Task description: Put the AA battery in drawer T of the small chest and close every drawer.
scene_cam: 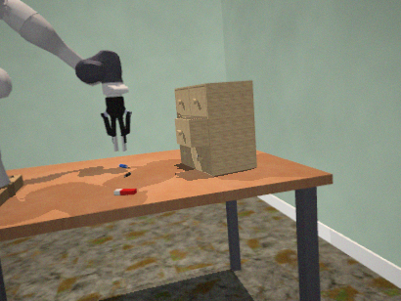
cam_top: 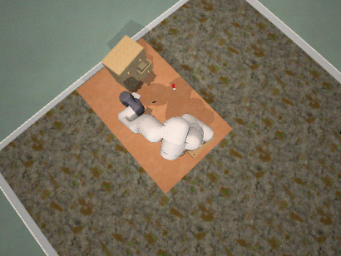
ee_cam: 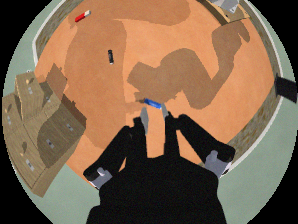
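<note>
My gripper is now 100 mm above the blue AA battery. The rest, counted from my hand: white cylinder 420 mm to the right, 100 mm below, 60 mm behind; small black piece 180 mm to the right, 100 mm below, 10 mm behind; drawer 320 mm to the right, 260 mm ahead, 30 mm above.
</note>
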